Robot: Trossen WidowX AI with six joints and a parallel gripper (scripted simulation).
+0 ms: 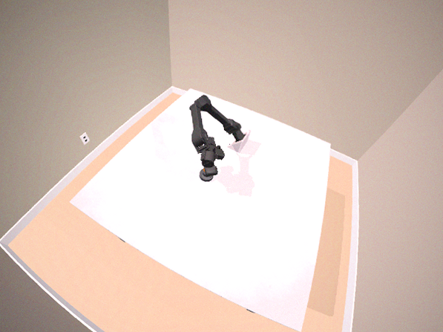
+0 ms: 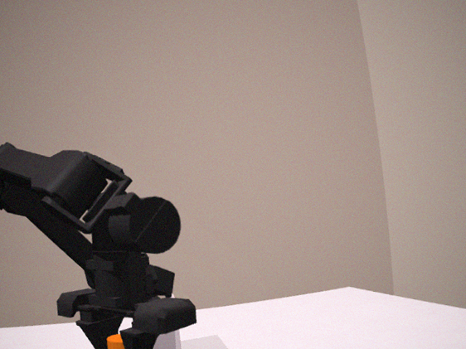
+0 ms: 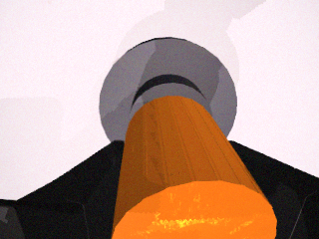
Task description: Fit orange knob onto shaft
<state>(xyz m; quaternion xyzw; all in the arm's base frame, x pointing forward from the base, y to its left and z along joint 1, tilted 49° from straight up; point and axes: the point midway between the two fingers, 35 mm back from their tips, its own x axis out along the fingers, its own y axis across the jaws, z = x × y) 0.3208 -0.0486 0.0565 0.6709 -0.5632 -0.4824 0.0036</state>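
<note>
Right now the orange knob is 3 cm above my gripper tip. From my gripper tip the other things lie so: pedestal with silver shaft: 4 cm below.
</note>
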